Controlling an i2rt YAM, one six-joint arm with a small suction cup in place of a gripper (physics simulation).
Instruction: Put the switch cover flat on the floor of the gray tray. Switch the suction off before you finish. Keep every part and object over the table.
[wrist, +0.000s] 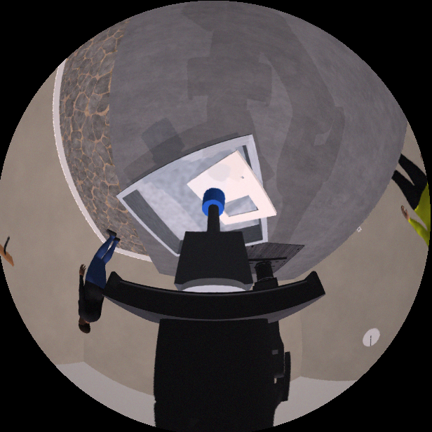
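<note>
The switch cover (234, 174), a pale plate with a rectangular window, is in the right part of the gray tray (162, 200). It looks tilted: its right edge lies across the tray's right rim and its lower right corner sticks out past it, while its left corner is inside the tray. My gripper (213, 196), a blue suction cup, is open, with the suction off. It is above the cover's lower left edge and hides part of it. Whether the cup still touches the cover cannot be told.
The tray stands on a gray table (165, 75). A stone-patterned floor strip (87, 100) lies beyond the table's left edge. A dark base plate (287, 251) is right behind the tray. Two human figures (95, 280) (422, 210) are off the table at left and right.
</note>
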